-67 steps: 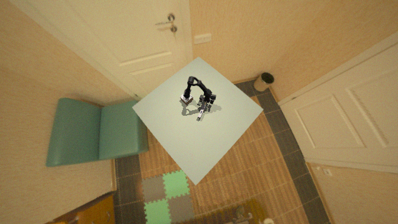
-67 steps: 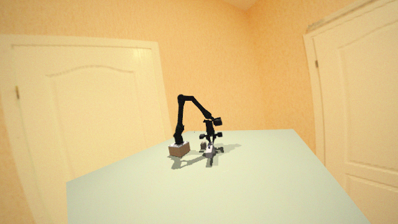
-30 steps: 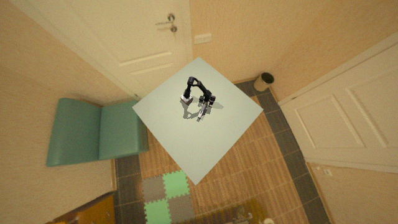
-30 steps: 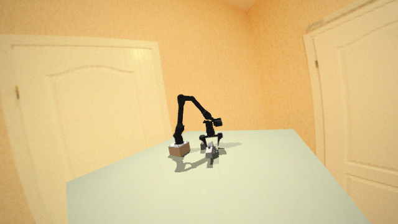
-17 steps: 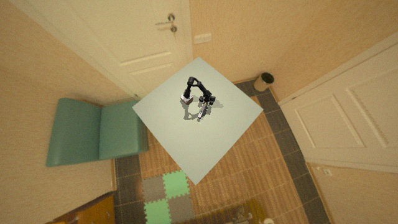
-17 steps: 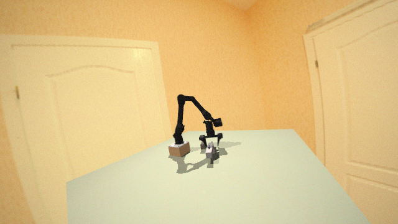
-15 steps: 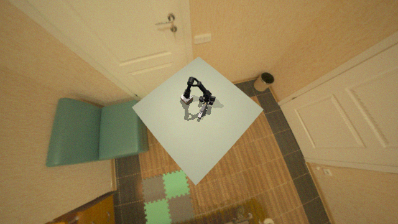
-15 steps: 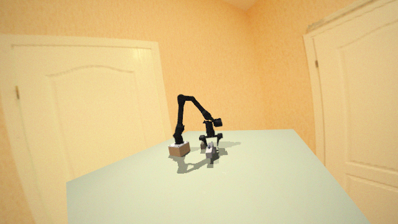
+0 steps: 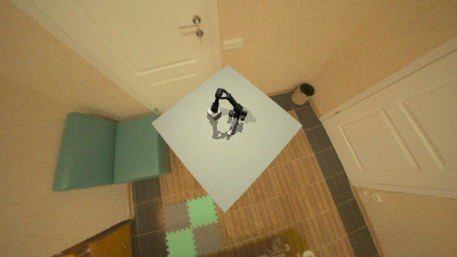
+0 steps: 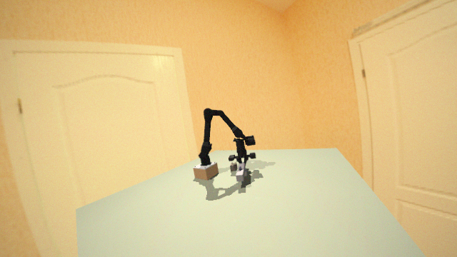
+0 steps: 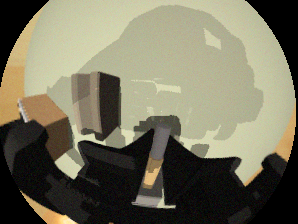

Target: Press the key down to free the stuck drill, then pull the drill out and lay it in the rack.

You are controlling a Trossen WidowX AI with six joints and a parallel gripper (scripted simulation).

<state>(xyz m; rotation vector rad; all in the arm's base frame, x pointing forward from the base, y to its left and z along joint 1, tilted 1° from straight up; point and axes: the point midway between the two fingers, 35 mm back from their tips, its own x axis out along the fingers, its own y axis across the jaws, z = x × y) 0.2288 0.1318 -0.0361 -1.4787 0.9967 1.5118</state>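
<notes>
Now: gripper tip 40 mm to the left of the drill, 40 mm below it and 10 mm short of it. From my gripper tip the other things lie so: small grey-brown block: 80 mm behind, 10 mm above.
</notes>
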